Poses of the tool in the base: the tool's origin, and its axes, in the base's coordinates. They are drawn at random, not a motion.
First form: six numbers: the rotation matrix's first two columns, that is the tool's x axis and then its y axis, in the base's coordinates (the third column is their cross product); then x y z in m.
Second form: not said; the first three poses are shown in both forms.
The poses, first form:
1: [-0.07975 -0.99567 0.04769 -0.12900 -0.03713 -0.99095 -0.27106 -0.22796 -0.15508]
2: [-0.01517 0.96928 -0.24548 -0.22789 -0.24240 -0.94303 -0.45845 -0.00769 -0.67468]
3: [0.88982 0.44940 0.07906 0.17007 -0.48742 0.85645 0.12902 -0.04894 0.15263]
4: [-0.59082 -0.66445 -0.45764 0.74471 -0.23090 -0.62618 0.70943 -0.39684 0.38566]
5: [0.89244 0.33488 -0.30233 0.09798 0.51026 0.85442 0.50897 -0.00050 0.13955]
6: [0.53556 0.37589 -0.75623 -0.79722 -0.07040 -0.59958 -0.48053 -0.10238 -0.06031]
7: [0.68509 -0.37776 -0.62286 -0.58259 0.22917 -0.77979 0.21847 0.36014 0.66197]
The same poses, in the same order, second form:
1:
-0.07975 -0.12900 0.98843 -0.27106
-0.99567 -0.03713 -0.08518 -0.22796
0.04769 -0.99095 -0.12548 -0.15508
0 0 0 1

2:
-0.01517 -0.22789 -0.97356 -0.45845
0.96928 -0.24240 0.04164 -0.00769
-0.24548 -0.94303 0.22457 -0.67468
0 0 0 1

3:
0.88982 0.17007 0.42342 0.12902
0.44940 -0.48742 -0.74864 -0.04894
0.07906 0.85645 -0.51015 0.15263
0 0 0 1

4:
-0.59082 0.74471 0.31040 0.70943
-0.66445 -0.23090 -0.71077 -0.39684
-0.45764 -0.62618 0.63124 0.38566
0 0 0 1

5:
0.89244 0.09798 0.44040 0.50897
0.33488 0.51026 -0.79214 -0.00050
-0.30233 0.85442 0.42256 0.13955
0 0 0 1

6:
0.53556 -0.79722 -0.27861 -0.48053
0.37589 -0.07040 0.92399 -0.10238
-0.75623 -0.59958 0.26196 -0.06031
0 0 0 1

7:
0.68509 -0.58259 0.43731 0.21847
-0.37776 0.22917 0.89710 0.36014
-0.62286 -0.77979 -0.06308 0.66197
0 0 0 1

